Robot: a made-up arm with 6 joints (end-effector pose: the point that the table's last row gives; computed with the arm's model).
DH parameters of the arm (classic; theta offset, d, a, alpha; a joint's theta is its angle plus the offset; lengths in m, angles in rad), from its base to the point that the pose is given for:
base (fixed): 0 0.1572 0 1.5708
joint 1: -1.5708 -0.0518 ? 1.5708
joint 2: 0 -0.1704 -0.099 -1.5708
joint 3: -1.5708 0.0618 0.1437 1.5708
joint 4: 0 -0.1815 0.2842 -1.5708
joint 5: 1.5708 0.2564 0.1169 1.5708
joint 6: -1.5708 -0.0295 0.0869 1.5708
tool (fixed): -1.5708 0.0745 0 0
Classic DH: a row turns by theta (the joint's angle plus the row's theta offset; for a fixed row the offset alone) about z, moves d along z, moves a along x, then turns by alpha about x.
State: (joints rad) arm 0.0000 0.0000 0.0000 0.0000 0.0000 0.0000
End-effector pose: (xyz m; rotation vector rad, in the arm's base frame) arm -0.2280 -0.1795 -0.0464 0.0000 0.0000 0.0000
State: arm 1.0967 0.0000 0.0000 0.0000 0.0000 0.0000
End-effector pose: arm 0.0771 -0.1795 -0.1386 0.0000 -1.0967 0.0000
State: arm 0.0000 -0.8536 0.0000 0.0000 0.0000 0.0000
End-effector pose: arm -0.2280 -0.0061 -0.1779 0.8536 0.0000 0.0000
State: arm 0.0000 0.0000 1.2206 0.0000 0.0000 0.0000
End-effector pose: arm 0.2440 -0.1795 -0.2735 0.0000 -1.2206 0.0000
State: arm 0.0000 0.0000 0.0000 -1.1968 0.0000 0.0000
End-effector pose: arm -0.2241 0.1652 -0.0464 0.0000 0.0000 -1.1968
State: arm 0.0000 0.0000 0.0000 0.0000 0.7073 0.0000
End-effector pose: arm -0.2075 -0.1795 -0.0171 0.0000 -0.7073 0.0000
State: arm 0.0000 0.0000 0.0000 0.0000 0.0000 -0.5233
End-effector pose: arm -0.2280 -0.2284 -0.0129 0.5233 0.0000 0.0000
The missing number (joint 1, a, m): 0.0787
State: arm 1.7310 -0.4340 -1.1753 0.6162 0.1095 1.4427
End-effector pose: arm 0.1040 -0.3267 -0.0917 -1.3041 -1.2921 0.3845
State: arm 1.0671 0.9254 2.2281 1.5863 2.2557 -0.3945
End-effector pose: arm -0.1836 0.0347 0.5422 0.9050 -0.5550 -2.1607
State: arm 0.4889 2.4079 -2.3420 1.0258 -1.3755 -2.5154
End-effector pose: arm -0.0270 0.6889 0.2648 -1.0837 0.7863 2.0421
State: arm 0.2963 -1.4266 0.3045 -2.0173 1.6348 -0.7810
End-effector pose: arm -0.0752 0.2129 0.3449 0.3469 -0.6875 -1.7813
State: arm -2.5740 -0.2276 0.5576 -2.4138 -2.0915 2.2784
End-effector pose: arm -0.1858 0.4900 -0.0517 -0.7015 -2.9444 0.6029
